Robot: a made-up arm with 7 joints. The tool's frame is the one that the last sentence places.
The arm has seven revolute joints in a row. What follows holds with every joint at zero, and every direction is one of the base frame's.
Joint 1 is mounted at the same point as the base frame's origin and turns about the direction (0.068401, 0.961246, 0.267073).
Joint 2 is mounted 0.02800 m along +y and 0.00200 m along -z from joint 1 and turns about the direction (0.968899, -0.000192, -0.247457).
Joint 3 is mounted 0.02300 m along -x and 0.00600 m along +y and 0.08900 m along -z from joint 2 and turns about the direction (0.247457, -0.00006, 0.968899).
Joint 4 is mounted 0.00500 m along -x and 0.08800 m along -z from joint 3 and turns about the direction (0.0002, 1, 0.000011).
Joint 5 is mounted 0.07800 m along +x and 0.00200 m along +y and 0.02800 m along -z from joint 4 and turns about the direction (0.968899, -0.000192, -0.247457).
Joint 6 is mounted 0.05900 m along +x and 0.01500 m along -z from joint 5 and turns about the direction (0.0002, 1, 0.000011).
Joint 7 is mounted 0.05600 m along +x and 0.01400 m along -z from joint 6 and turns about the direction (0.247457, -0.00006, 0.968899).
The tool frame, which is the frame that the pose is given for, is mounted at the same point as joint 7; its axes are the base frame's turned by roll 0.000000, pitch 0.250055 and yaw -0.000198 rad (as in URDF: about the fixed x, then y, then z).
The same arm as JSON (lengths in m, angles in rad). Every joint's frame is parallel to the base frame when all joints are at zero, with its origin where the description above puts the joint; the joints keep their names.
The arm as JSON. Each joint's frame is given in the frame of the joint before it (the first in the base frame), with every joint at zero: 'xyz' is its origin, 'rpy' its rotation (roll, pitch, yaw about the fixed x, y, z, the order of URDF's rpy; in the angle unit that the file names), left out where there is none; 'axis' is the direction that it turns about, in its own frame. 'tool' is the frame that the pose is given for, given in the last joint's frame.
{"units": {"length": "m", "angle": "rad"}, "joints": [
  {"name": "joint 1", "type": "revolute", "origin": {"xyz": [0.0, 0.0, 0.0]}, "axis": [0.068403, 0.961235, 0.26711]},
  {"name": "joint 2", "type": "revolute", "origin": {"xyz": [0.0, 0.028, -0.002]}, "axis": [0.968889, -0.0002, -0.247497]},
  {"name": "joint 3", "type": "revolute", "origin": {"xyz": [-0.023, 0.006, -0.089]}, "axis": [0.247497, -0.0001, 0.968889]},
  {"name": "joint 4", "type": "revolute", "origin": {"xyz": [-0.005, 0.0, -0.088]}, "axis": [0.0002, 1.0, 0.0]},
  {"name": "joint 5", "type": "revolute", "origin": {"xyz": [0.078, 0.002, -0.028]}, "axis": [0.968889, -0.0002, -0.247497]},
  {"name": "joint 6", "type": "revolute", "origin": {"xyz": [0.059, 0.0, -0.015]}, "axis": [0.0002, 1.0, 0.0]},
  {"name": "joint 7", "type": "revolute", "origin": {"xyz": [0.056, 0.0, -0.014]}, "axis": [0.247497, -0.0001, 0.968889]}
], "tool": {"origin": {"xyz": [0.0, 0.0, 0.0], "rpy": [0.0, 0.2501, -0.0002]}}}

